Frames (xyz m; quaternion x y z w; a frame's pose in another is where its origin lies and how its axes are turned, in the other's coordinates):
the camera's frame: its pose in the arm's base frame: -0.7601 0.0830 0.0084 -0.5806 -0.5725 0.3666 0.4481
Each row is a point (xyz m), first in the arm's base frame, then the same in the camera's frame.
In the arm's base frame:
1: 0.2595 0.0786 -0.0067
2: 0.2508 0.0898 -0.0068
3: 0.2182 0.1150 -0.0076
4: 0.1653 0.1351 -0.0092
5: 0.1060 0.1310 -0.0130
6: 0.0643 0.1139 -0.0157
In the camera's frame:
1: 0.0715 0.3568 -0.9526
2: 0.0820 0.3546 -0.9433
3: 0.1045 0.3458 -0.9099
4: 0.1203 0.3307 -0.8577
5: 0.1114 0.3141 -0.8012
6: 0.0910 0.3016 -0.7628

